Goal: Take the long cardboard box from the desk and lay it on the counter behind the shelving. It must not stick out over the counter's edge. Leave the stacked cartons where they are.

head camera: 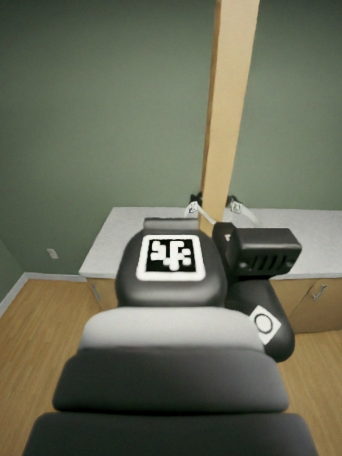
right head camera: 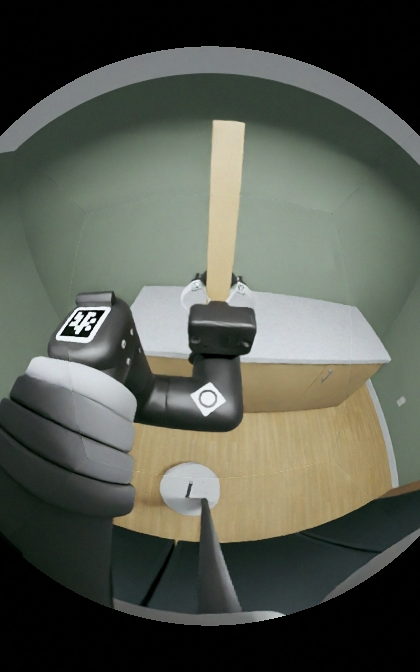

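Seen in the pictures: end effector, tool point: (head camera: 211, 197) (right head camera: 218, 276); robot's base, origin of the base link: (right head camera: 190, 487).
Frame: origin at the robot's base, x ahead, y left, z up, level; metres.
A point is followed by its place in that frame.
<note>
The long cardboard box (head camera: 230, 90) {z 1.544, x 0.429, y -0.091 m} (right head camera: 226, 200) {z 1.510, x 0.428, y -0.095 m} stands roughly upright, its long upper part rising against the green wall. My gripper (head camera: 215, 203) {z 1.344, x 0.459, y -0.091 m} (right head camera: 219, 281) {z 1.344, x 0.459, y -0.091 m} is shut on it near its lower part, one finger on each side. The box's lower end is hidden behind my wrist. In both views the fingers show in front of or over the grey counter (head camera: 107, 250) {z 0.883, x 0.766, y 0.335 m} (right head camera: 320, 330) {z 0.883, x 0.827, y -0.762 m}; whether the box touches the top cannot be told. The stacked cartons do not show in either view.
The counter's wooden front has door handles (head camera: 319, 291) (right head camera: 326, 375) facing me. Green wall (head camera: 100, 125) {z 1.421, x 1.232, y 0.409 m} (right head camera: 150, 240) {z 1.222, x 1.231, y 0.331 m} stands behind it. My round base (right head camera: 170, 487) {z 0.187, x -0.003, y 0.125 m} is on the wood floor (right head camera: 300, 450) {z -0.027, x 0.272, y -0.932 m}. Dark shelving (right head camera: 280, 565) {z 0.536, x -0.487, y -0.484 m} is close behind the base.
</note>
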